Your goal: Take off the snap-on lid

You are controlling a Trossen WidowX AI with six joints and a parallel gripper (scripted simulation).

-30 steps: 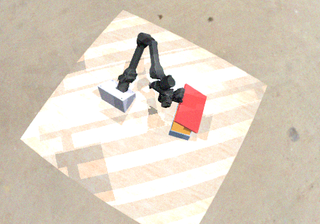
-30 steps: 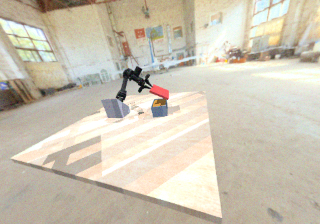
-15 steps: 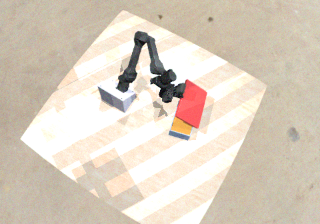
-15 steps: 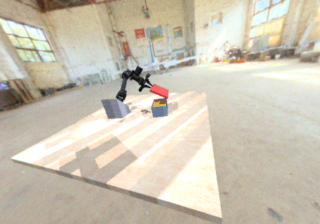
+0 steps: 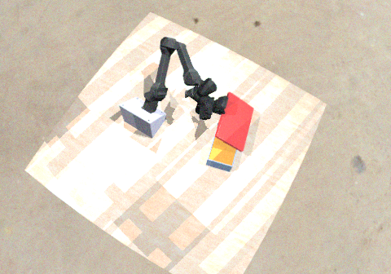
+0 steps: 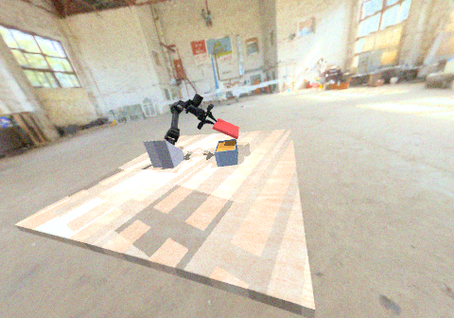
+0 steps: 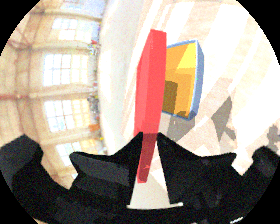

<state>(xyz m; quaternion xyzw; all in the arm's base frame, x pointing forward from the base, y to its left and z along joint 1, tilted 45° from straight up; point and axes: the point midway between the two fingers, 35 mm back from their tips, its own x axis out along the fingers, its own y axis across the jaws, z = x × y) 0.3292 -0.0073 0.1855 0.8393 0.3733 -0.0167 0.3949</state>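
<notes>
Now: the red lid 7 cm ahead of my gripper tip, 2 cm to the left of it and 4 cm below it. Round my gripper tip: storage box (8 cm ahead, 8 cm to the right, 18 cm below).
</notes>
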